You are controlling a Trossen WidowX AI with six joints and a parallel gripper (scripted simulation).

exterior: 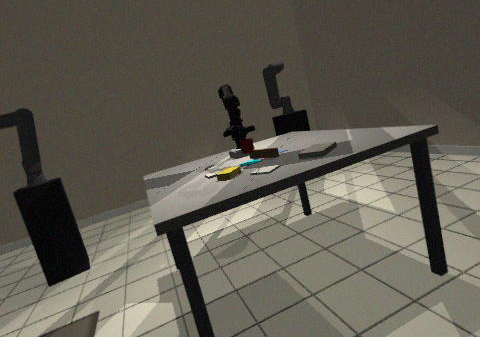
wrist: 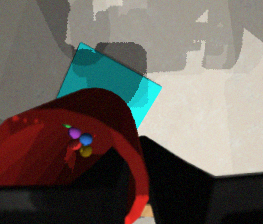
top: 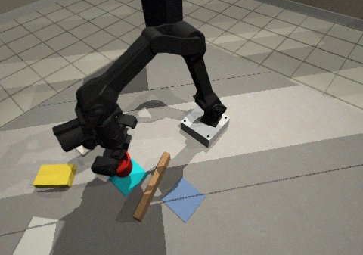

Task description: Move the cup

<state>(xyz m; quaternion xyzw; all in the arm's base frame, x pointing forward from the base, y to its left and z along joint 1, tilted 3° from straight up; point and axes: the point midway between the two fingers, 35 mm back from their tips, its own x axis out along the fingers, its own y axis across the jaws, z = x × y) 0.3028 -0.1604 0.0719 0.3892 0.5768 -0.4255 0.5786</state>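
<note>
The cyan pad is 100 mm below my gripper tip, 30 mm ahead of it and 10 mm to the left of it. Round my gripper tip: red cup: 30 mm ahead, 10 mm to the left; then wooden bar: 110 mm to the left, 80 mm below, 10 mm ahead; then blue pad: 220 mm to the left, 100 mm below, 10 mm behind.
</note>
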